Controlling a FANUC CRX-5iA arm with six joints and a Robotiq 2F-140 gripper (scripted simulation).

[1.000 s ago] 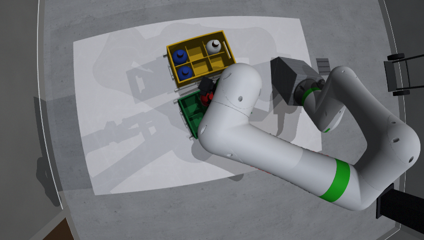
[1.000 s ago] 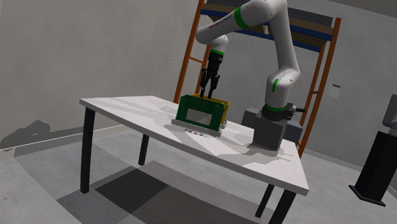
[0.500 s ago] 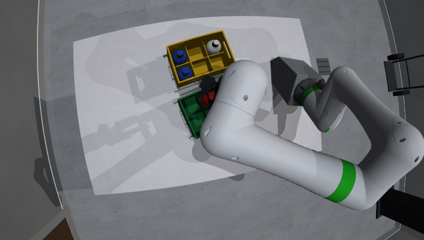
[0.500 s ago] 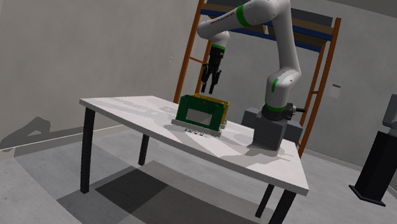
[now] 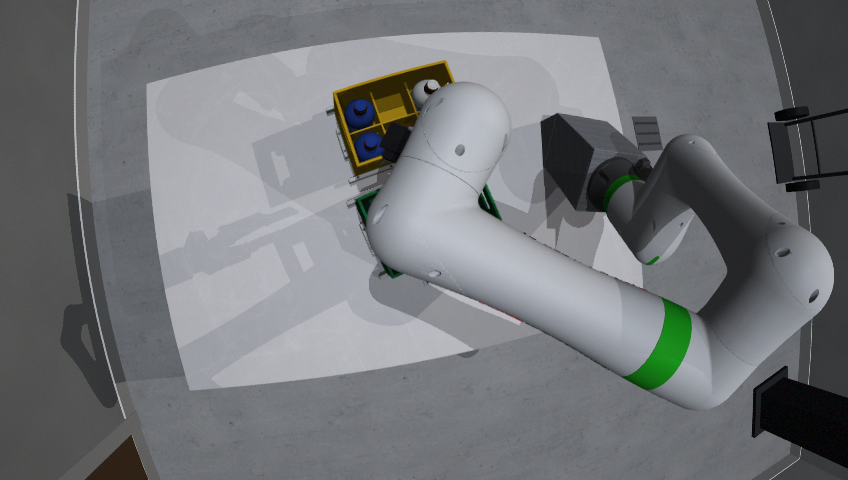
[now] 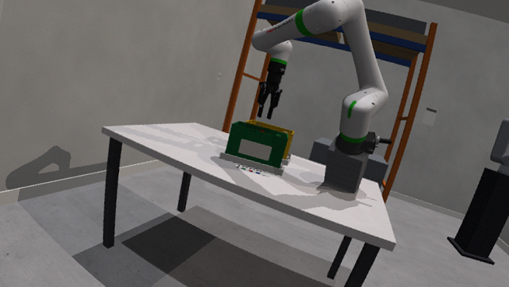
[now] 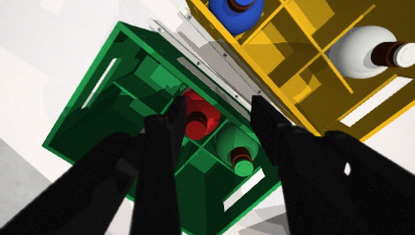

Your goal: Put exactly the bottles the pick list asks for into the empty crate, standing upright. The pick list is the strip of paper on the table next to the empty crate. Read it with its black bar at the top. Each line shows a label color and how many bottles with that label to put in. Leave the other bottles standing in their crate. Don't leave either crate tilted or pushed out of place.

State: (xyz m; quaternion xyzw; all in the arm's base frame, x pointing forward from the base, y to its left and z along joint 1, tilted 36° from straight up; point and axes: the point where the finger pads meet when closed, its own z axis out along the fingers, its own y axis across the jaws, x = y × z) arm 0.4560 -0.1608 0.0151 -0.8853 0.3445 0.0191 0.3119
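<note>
Right now the blue-label bottle is 18 cm to the right of my hand, 17 cm below it and 7 cm ahead of it. From my hand the other things lie so: red bottle: 17 cm below, 5 cm to the left, 2 cm behind; then green crate: 17 cm below, 9 cm to the left, 3 cm behind; then green-label bottle: 17 cm below, 11 cm behind, 4 cm to the left.
</note>
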